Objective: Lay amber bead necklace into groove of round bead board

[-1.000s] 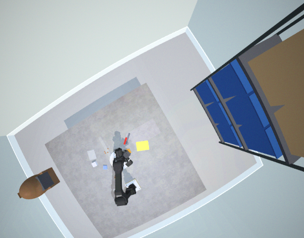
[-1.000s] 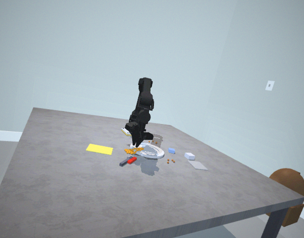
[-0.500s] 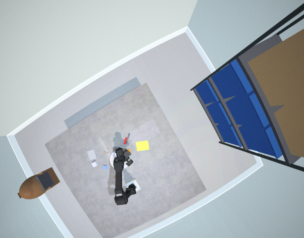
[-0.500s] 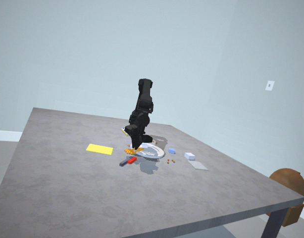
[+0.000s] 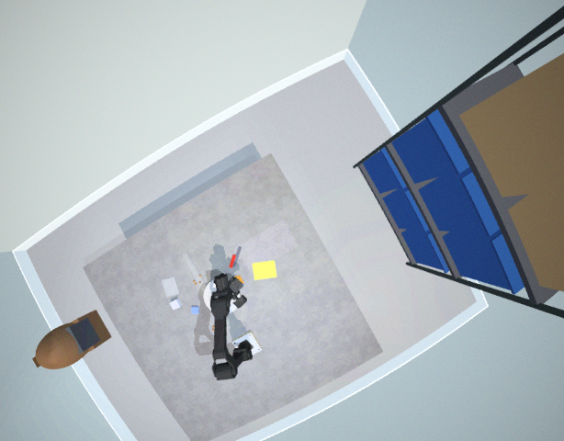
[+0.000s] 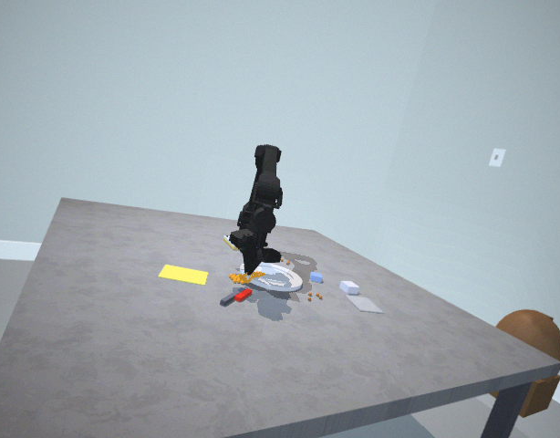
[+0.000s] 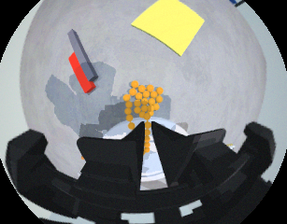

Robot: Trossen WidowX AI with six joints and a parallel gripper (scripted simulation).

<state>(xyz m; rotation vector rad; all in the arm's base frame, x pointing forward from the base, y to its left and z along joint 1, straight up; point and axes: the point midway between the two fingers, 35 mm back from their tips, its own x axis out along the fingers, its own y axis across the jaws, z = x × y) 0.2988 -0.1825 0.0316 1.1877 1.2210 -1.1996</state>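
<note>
The round white bead board lies 9 cm to the left of my gripper tip and 1 cm below it. The rest, counted from my gripper tip: yellow sheet (4 cm behind, 18 cm to the right, 1 cm below); blue block (3 cm ahead, 26 cm to the left, 1 cm below); grey tool (10 cm ahead, 10 cm to the right, 1 cm below).
</note>
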